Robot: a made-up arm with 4 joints. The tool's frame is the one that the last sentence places.
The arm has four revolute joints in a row. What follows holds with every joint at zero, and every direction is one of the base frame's.
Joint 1 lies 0.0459 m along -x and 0.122 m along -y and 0.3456 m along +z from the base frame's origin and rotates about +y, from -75.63 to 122.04 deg.
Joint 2 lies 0.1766 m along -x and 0.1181 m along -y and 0.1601 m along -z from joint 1 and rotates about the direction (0.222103, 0.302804, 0.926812), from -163.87 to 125.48 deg.
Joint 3 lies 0.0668 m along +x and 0.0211 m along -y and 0.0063 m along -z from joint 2 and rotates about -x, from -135.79 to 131.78 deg.
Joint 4 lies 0.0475 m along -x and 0.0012 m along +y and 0.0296 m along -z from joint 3 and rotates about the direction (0.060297, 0.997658, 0.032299), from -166.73 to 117.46 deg.
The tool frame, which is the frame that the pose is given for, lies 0.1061 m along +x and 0.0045 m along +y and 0.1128 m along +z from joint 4; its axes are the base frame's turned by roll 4.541, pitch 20.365 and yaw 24.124 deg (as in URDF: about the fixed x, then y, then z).
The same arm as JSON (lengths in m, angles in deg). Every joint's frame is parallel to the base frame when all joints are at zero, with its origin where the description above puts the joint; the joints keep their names.
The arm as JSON. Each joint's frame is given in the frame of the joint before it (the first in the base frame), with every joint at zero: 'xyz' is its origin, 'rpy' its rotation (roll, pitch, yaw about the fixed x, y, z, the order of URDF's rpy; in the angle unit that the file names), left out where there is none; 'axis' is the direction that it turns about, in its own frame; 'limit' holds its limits. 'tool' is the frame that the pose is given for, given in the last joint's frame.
{"units": {"length": "m", "angle": "deg"}, "joints": [{"name": "joint 1", "type": "revolute", "origin": {"xyz": [-0.0459, -0.122, 0.3456]}, "axis": [0.0, 1.0, 0.0], "limit": {"lower": -75.63, "upper": 122.04}}, {"name": "joint 2", "type": "revolute", "origin": {"xyz": [-0.1766, -0.1181, -0.1601]}, "axis": [0.222103, 0.302804, 0.926812], "limit": {"lower": -163.87, "upper": 125.48}}, {"name": "joint 3", "type": "revolute", "origin": {"xyz": [0.0668, -0.0211, -0.0063]}, "axis": [-1.0, 0.0, 0.0], "limit": {"lower": -135.79, "upper": 131.78}}, {"name": "joint 4", "type": "revolute", "origin": {"xyz": [-0.0475, 0.0012, -0.0296]}, "axis": [0.060297, 0.997658, 0.032299], "limit": {"lower": -166.73, "upper": 117.46}}], "tool": {"origin": {"xyz": [0.1061, 0.0045, 0.1128], "rpy": [4.54, 20.36, 24.12]}}}
